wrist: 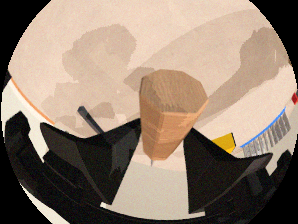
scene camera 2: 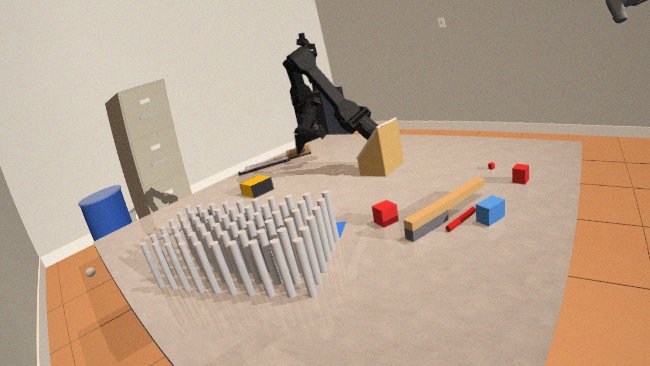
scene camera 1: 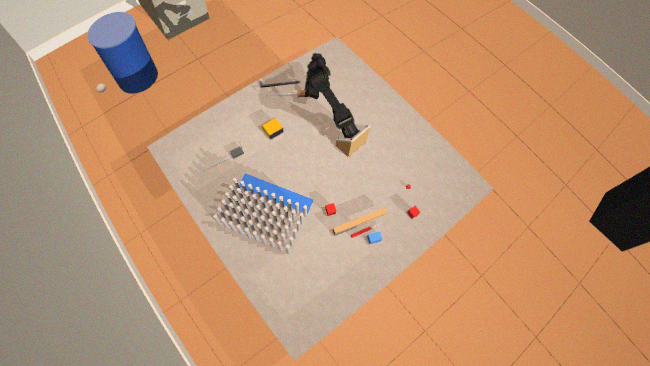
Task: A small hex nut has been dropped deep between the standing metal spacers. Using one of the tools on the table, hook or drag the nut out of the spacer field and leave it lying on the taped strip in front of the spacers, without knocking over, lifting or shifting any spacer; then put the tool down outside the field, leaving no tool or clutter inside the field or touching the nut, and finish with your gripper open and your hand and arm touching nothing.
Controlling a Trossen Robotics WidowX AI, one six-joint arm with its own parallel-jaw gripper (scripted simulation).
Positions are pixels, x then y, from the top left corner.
Labels:
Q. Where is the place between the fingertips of my gripper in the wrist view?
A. At 163, 126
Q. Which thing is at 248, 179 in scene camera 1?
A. A blue taped strip.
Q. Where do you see a wooden bar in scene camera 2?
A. At 418, 224

